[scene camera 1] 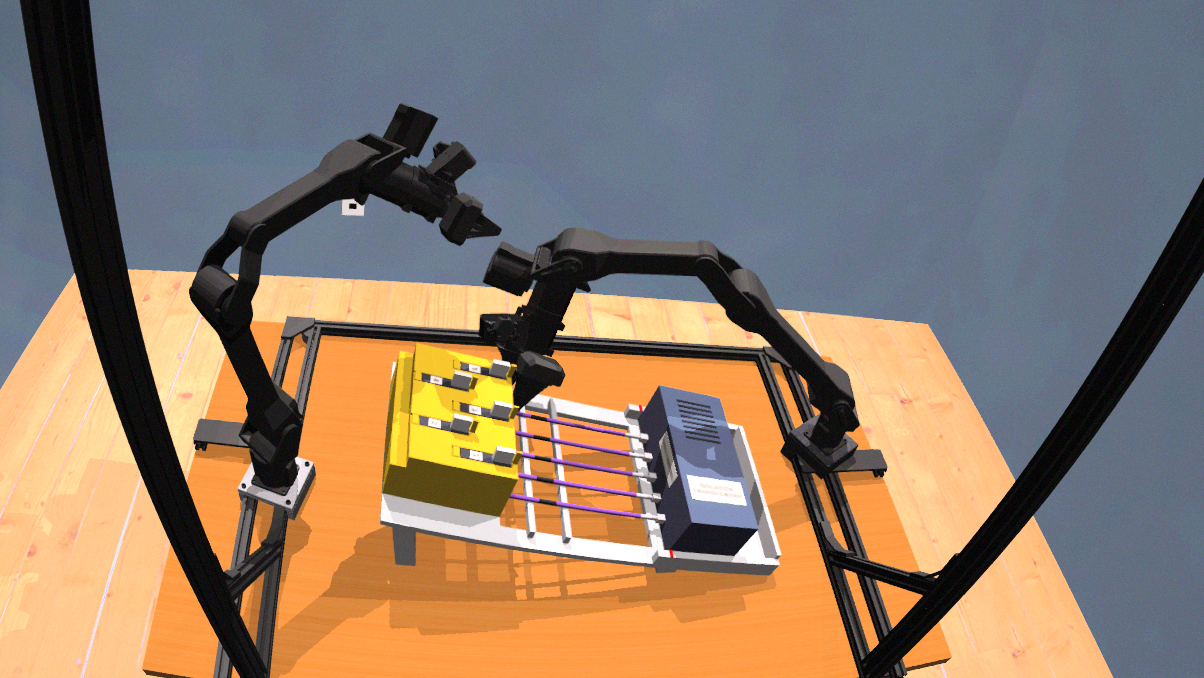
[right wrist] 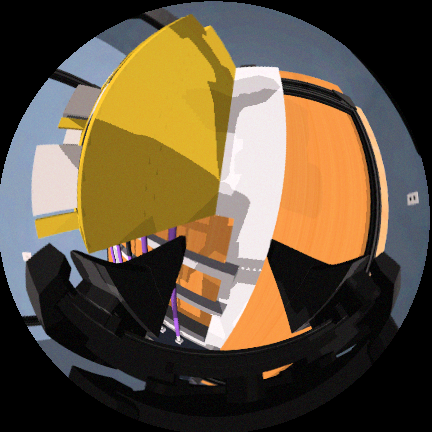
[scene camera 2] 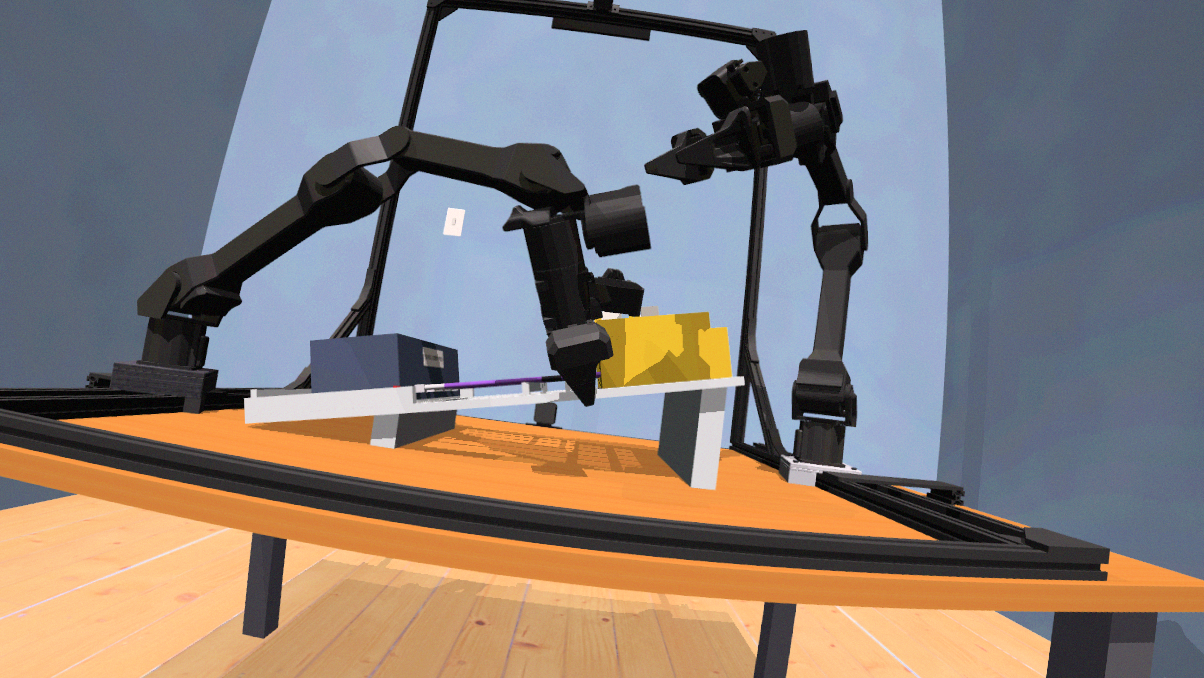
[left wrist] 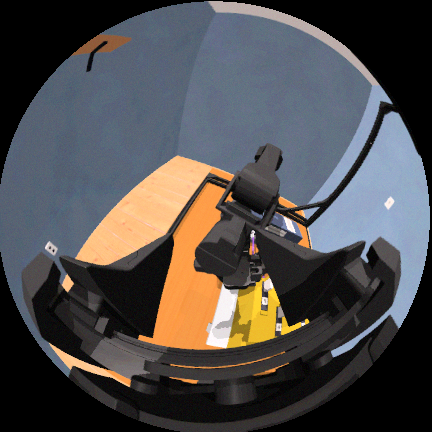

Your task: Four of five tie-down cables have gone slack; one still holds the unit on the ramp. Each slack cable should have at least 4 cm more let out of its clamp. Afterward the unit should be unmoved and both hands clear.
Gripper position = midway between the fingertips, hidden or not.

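My left gripper's open with nothing in it, and you'd find it at (scene camera 1: pixel 490 224), (scene camera 2: pixel 660 163) and (left wrist: pixel 214 236). As for my right gripper, that's at (scene camera 2: pixel 585 392), (scene camera 1: pixel 506 403), (right wrist: pixel 226 242) and also (left wrist: pixel 234 280). There's a white ramp leg (scene camera 1: pixel 404 541) in the scene as well.
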